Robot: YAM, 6 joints.
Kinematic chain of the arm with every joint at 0, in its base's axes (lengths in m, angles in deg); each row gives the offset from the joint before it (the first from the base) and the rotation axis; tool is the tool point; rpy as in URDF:
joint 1: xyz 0 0 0.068 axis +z
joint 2: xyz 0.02 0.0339 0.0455 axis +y
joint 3: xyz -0.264 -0.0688 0 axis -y
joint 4: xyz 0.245 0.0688 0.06 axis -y
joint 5: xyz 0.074 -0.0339 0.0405 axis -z
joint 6: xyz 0.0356 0 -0.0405 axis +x
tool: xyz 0 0 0 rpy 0 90 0
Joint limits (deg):
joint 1: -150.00..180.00
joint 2: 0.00..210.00
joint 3: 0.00..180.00
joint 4: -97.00..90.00
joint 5: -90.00..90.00
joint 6: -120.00..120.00
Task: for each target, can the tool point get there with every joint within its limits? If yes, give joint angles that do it. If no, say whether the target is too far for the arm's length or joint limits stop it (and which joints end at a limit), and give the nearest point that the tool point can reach.
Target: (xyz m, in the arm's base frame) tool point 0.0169 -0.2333 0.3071
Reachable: yes | joints -93.49 61.63 35.95 34.13 -60.69 -51.62
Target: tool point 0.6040 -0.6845 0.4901
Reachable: no: too far | nearest point 0.3948 -0.4474 0.3567 | short by 0.343 m
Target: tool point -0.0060 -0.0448 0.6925
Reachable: yes | joints 115.70 69.77 128.70 55.70 -44.26 18.06
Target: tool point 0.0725 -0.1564 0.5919
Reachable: yes | joints -65.26 64.92 86.85 35.23 -0.56 -78.61
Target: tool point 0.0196 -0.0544 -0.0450
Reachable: yes | joints 131.71 189.30 17.29 4.66 -37.25 49.44
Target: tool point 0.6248 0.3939 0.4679
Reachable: no: too far | nearest point 0.4917 0.3100 0.3903 | short by 0.175 m
